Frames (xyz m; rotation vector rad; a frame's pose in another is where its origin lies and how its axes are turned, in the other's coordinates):
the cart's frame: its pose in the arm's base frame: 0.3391 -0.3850 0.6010 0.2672 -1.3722 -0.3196
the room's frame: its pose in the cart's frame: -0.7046 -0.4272 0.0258 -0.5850 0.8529 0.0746
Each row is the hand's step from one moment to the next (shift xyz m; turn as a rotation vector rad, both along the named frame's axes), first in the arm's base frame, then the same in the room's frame.
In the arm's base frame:
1: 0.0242 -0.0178 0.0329 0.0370 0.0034 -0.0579
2: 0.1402 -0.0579 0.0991 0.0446 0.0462 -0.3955
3: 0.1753 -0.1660 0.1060 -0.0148 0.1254 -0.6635
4: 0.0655 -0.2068 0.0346 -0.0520 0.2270 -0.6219
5: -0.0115 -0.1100 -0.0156 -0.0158 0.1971 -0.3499
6: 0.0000 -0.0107 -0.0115 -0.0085 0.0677 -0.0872
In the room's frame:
1: 0.0406 -0.0059 0.0174 0.0048 0.0220 -0.0650
2: 0.1788 0.0091 0.0277 -0.1464 0.0757 -0.3652
3: 0.2539 -0.0712 -0.0021 -0.3380 0.1286 -0.5705
4: 0.1511 -0.1551 -0.0371 -0.3920 0.2003 -0.4972
5: 0.0285 -0.1024 -0.0342 -0.2375 0.1805 -0.2693
6: -0.0005 -0.0091 -0.0128 -0.0704 0.0594 -0.0614

